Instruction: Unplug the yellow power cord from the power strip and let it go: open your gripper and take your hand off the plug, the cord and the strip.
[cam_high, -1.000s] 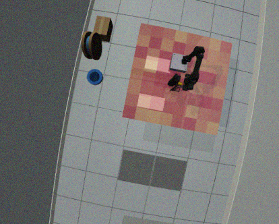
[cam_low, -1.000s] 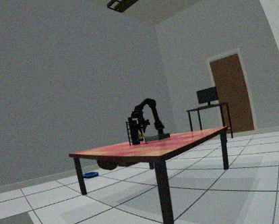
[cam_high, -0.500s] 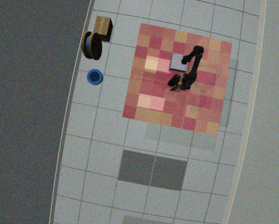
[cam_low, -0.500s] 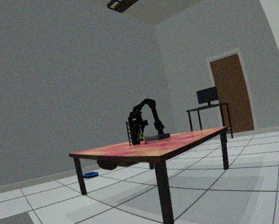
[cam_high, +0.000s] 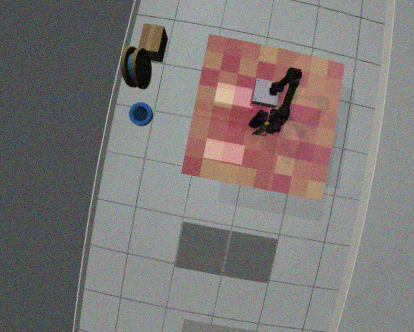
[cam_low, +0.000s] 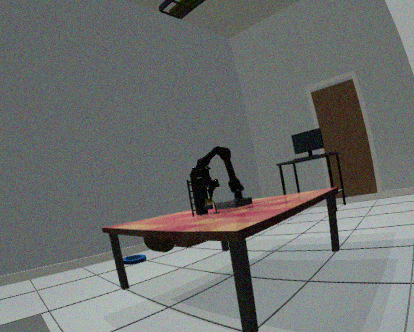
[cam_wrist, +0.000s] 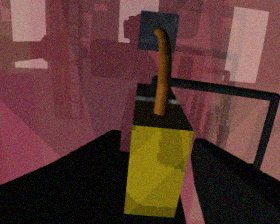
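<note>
Right now my gripper tip is 30 mm to the left of the yellow plug.
</note>
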